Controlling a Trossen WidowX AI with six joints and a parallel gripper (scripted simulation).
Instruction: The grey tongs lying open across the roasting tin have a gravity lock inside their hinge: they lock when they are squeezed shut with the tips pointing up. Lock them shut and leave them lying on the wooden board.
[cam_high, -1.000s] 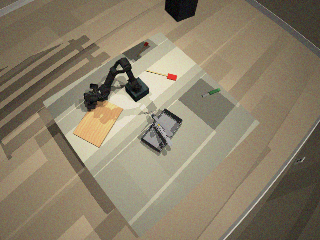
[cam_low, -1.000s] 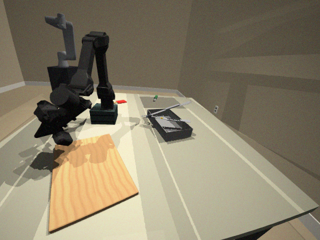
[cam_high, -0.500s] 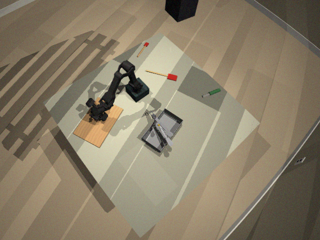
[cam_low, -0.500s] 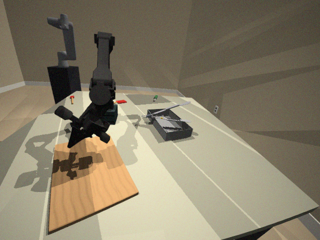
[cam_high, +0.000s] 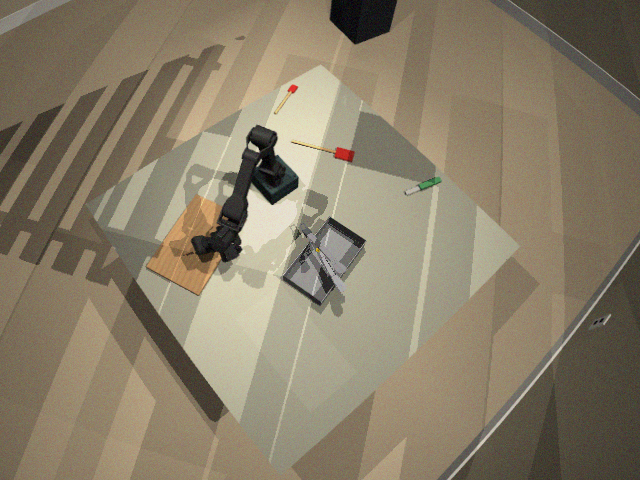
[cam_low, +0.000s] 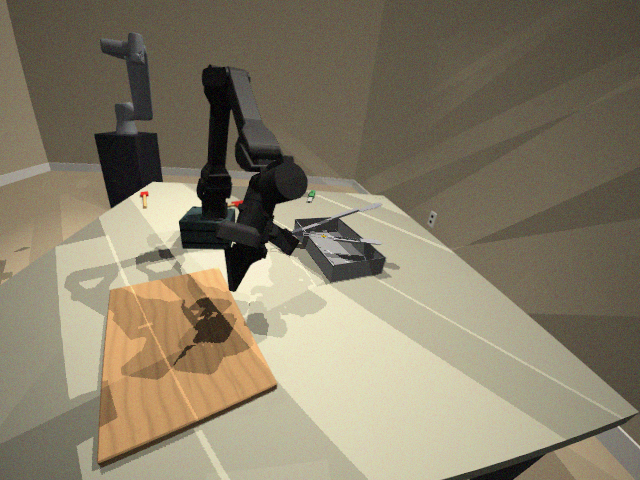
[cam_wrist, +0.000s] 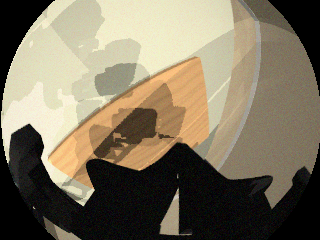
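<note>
Now: the grey roasting tin 230 mm ahead of my gripper tip, 370 mm to the left of it and 90 mm below it. The rest, counted from my gripper tip: red spatula: 200 mm behind, 680 mm to the left, 110 mm below; then wooden board: 100 mm behind, 10 mm to the right, 110 mm below.
</note>
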